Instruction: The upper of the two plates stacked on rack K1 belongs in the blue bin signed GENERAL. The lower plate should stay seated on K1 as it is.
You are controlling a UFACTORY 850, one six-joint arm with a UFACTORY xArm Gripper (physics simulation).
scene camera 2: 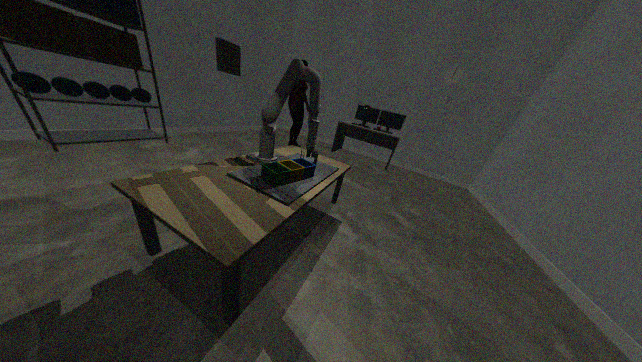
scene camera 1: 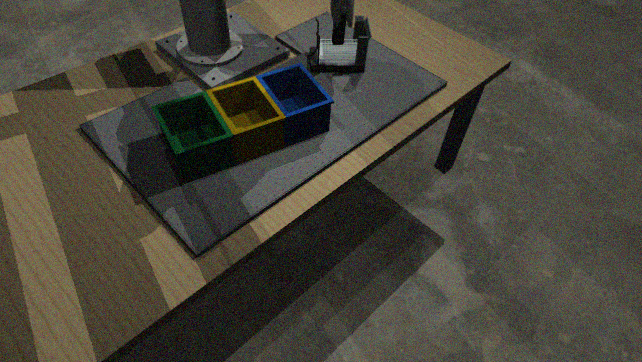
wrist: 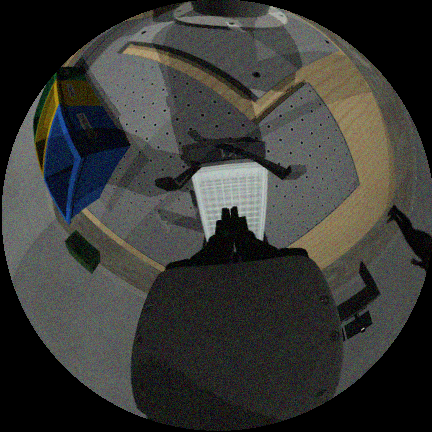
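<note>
The white well plates (scene camera 1: pixel 337 57) (wrist: pixel 230 187) sit on the dark rack K1 (scene camera 1: pixel 362 37) (wrist: pixel 200 152). The dim, grainy views do not let me tell the upper plate from the lower one. My gripper (scene camera 1: pixel 338 42) (wrist: pixel 231 217) is shut with nothing between its fingers. In the wrist view its fingertips overlap the white plate surface; whether they touch it I cannot tell. In scene camera 2 the gripper (scene camera 2: pixel 311 153) is low at the rack, too small to read. The blue bin (scene camera 1: pixel 306 122) (scene camera 2: pixel 306 171) (wrist: pixel 102 125) stands beside the rack, its sign too blurred to read.
The yellow bin (scene camera 1: pixel 258 146) (wrist: pixel 80 94) and green bin (scene camera 1: pixel 204 162) (scene camera 2: pixel 272 175) stand in a row with the blue one on the dark perforated board (scene camera 1: pixel 285 182). The robot's base plate (scene camera 1: pixel 257 57) lies behind them. A person (scene camera 2: pixel 297 112) stands behind the table.
</note>
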